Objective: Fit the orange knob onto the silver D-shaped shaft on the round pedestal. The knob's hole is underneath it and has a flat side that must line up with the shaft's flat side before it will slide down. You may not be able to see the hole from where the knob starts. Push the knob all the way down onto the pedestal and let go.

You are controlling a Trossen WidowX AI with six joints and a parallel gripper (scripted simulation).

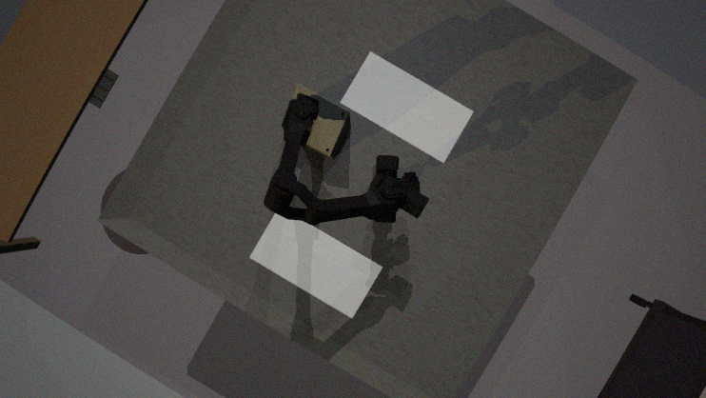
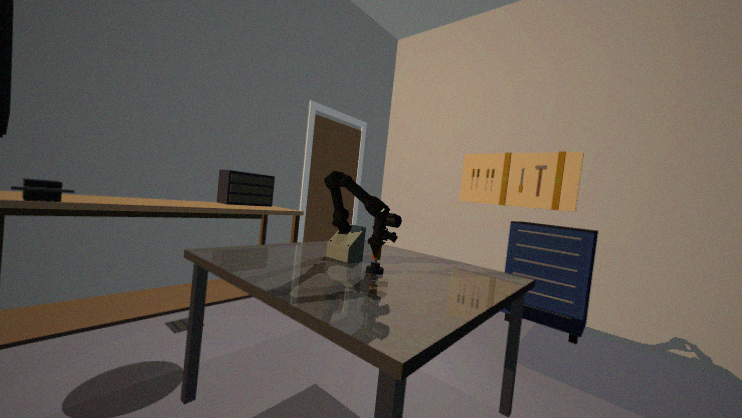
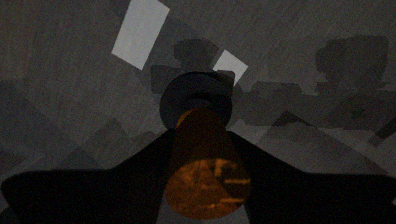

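The orange knob lies 3 cm above my gripper tip. Also, from my gripper tip: dark round pedestal: 4 cm below.
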